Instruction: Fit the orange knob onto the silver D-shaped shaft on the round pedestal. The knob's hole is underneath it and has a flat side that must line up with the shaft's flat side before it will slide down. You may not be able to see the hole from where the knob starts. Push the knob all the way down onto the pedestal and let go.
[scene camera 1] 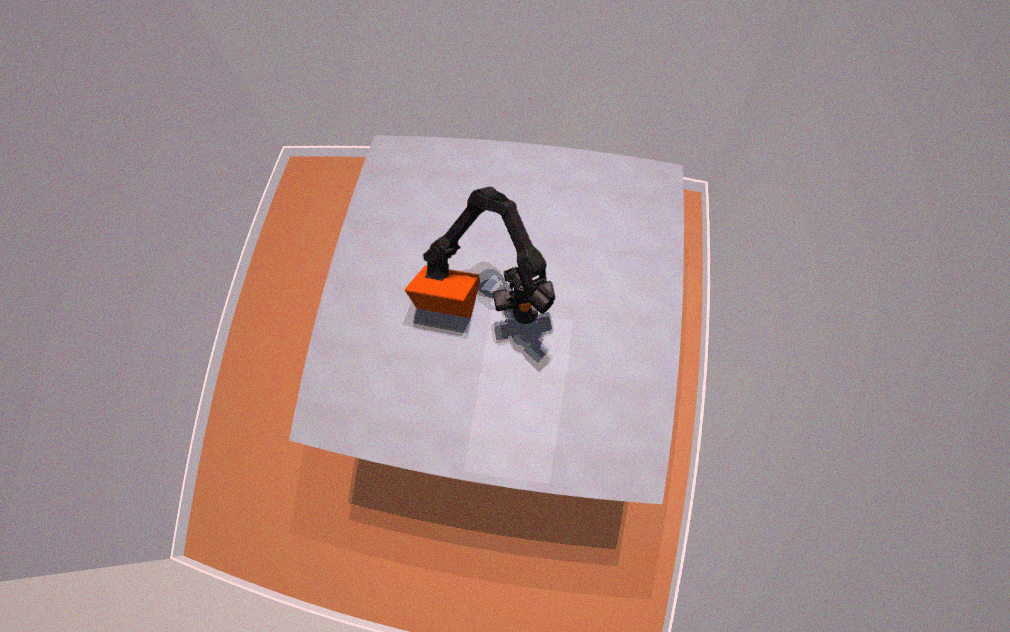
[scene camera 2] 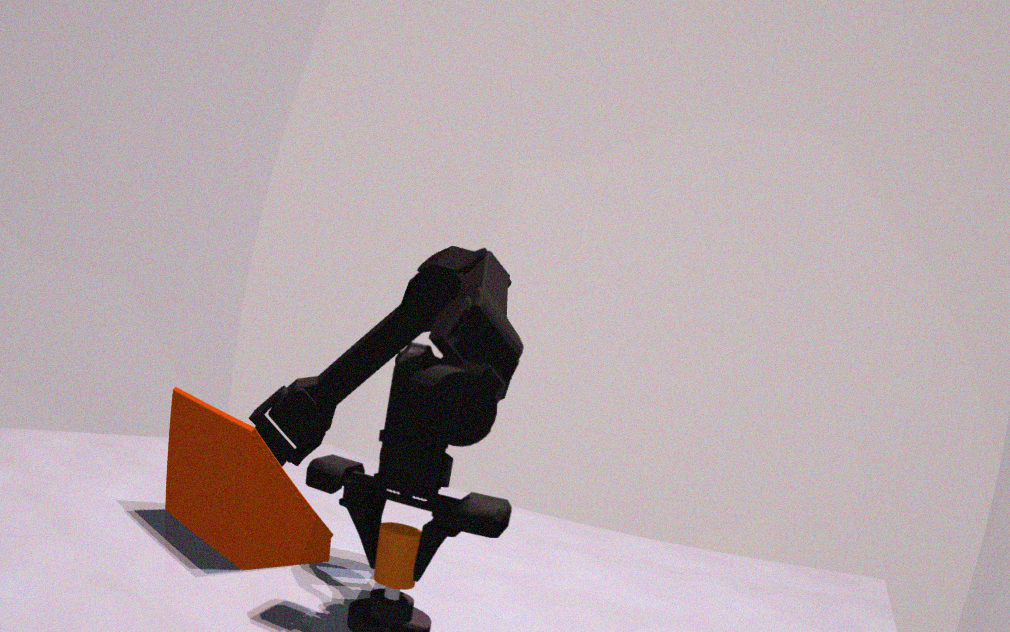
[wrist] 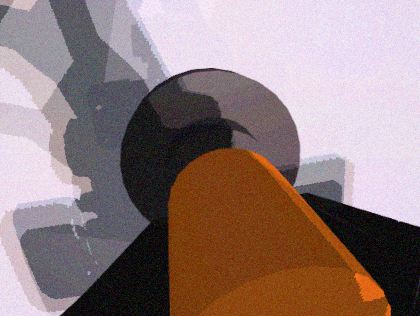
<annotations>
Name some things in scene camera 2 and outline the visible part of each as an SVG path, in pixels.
My gripper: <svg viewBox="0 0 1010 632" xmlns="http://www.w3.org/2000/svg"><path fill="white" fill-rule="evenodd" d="M386 417L384 429L380 430L378 438L382 442L378 473L374 473L374 476L367 475L361 462L332 454L315 458L309 462L305 481L308 487L328 494L333 494L344 486L343 497L339 499L339 504L347 508L372 569L375 569L379 531L382 524L381 518L387 499L432 512L432 521L425 523L421 530L422 533L413 573L413 579L417 582L423 576L438 547L447 537L456 537L461 532L466 532L478 536L499 538L509 526L512 506L508 499L471 492L462 499L440 495L438 490L441 487L449 487L453 468L453 458L445 452L448 444L420 427L403 424Z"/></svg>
An orange knob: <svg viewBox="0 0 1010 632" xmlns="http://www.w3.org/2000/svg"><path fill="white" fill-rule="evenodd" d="M383 522L380 525L373 578L377 583L388 588L413 589L415 586L413 579L414 565L422 531L409 525Z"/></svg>
</annotations>
